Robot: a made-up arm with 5 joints. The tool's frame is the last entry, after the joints.
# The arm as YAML. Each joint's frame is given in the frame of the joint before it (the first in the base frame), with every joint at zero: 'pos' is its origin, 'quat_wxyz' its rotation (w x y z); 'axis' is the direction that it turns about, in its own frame. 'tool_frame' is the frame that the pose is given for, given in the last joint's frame.
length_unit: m
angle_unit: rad
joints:
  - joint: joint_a
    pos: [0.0, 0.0, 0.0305]
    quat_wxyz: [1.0, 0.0, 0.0, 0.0]
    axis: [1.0, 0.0, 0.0]
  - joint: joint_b
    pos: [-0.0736, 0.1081, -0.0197]
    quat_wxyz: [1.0, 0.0, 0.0, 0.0]
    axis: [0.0, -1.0, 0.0]
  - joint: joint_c
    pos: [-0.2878, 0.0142, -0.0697]
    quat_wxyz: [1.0, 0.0, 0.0, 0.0]
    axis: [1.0, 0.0, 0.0]
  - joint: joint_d
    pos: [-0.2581, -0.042, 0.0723]
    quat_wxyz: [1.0, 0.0, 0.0, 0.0]
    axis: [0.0, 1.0, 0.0]
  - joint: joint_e
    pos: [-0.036, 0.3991, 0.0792]
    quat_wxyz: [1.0, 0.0, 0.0, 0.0]
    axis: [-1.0, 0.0, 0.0]
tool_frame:
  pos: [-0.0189, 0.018, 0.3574]
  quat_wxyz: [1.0, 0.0, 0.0, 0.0]
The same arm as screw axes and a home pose.
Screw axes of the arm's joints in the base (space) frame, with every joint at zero. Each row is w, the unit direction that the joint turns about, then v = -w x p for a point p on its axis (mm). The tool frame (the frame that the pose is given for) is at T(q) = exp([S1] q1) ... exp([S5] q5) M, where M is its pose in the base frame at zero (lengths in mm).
S1 = (1, 0, 0, 0, 30.5, 0)
S2 = (0, -1, 0, 10.8, 0, 73.6)
S3 = (1, 0, 0, 0, -58.9, -122.3)
S4 = (0, 1, 0, -13.4, 0, -619.5)
S5 = (-1, 0, 0, 0, -92.6, 479.4)
M: xyz -674.4 497.4 450 (mm) quaternion w x y z 1 0 0 0

